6 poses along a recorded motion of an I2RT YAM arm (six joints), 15 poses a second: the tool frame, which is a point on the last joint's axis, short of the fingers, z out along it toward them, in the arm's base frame.
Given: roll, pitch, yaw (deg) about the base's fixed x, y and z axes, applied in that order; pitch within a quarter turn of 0, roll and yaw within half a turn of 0; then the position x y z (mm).
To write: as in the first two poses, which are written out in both.
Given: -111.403 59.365 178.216 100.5 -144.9 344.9
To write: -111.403 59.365 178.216 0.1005 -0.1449 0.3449
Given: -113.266 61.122 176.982 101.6 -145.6 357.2
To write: -113.266 61.122 176.982 0.1016 -0.1456 0.3572
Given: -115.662 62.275 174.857 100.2 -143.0 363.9
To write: -115.662 62.275 174.857 0.1002 -0.1430 0.3639
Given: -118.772 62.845 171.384 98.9 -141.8 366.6
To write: -118.772 62.845 171.384 0.0989 -0.1418 0.3666
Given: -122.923 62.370 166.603 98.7 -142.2 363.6
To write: -122.923 62.370 166.603 0.0987 -0.1422 0.3636
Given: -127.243 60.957 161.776 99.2 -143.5 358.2
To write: -127.243 60.957 161.776 0.0992 -0.1435 0.3582
